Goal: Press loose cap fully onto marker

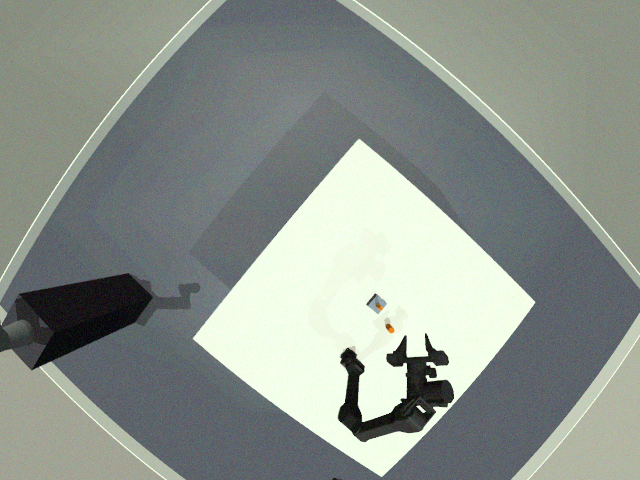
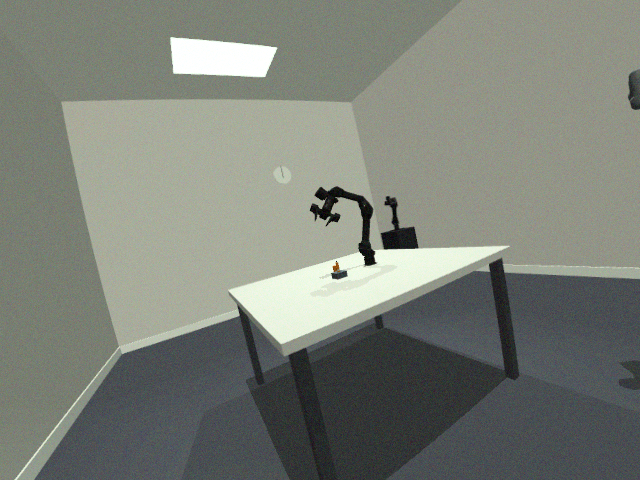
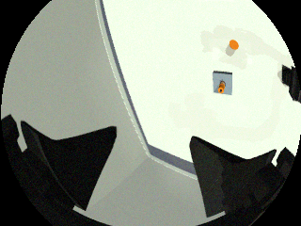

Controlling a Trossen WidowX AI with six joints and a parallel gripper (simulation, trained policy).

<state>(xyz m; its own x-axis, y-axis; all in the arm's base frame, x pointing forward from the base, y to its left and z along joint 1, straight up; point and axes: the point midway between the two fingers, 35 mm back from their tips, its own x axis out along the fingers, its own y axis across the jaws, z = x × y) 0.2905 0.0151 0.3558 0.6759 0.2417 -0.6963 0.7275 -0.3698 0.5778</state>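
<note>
My gripper tip is now 31 cm above the orange cap, 8 cm to the left of it and 7 cm past it. The rest, counted from my gripper tip: grey holder block: 32 cm below, 5 cm to the left, 2 cm behind.
</note>
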